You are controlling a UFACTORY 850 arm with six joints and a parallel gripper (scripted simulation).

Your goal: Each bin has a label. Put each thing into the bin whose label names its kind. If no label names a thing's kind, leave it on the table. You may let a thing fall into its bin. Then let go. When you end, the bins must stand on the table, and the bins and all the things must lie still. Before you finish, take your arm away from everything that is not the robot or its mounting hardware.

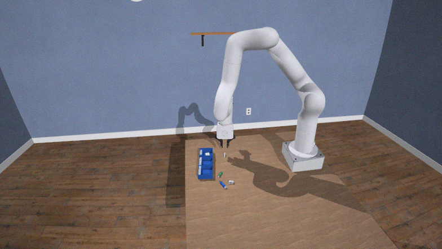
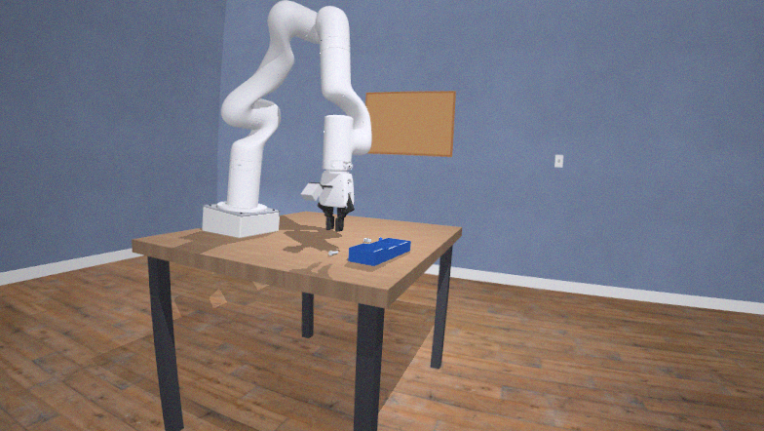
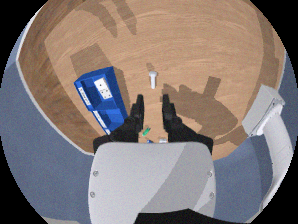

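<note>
The white bolt is 10 mm to the right of my hand and 90 mm below it. Also, from my hand: white domino-like tile 110 mm ahead, 80 mm below; joined blue bins 120 mm ahead, 80 mm to the left, 80 mm below; green cylinder 40 mm ahead, 180 mm to the left, 90 mm below.
</note>
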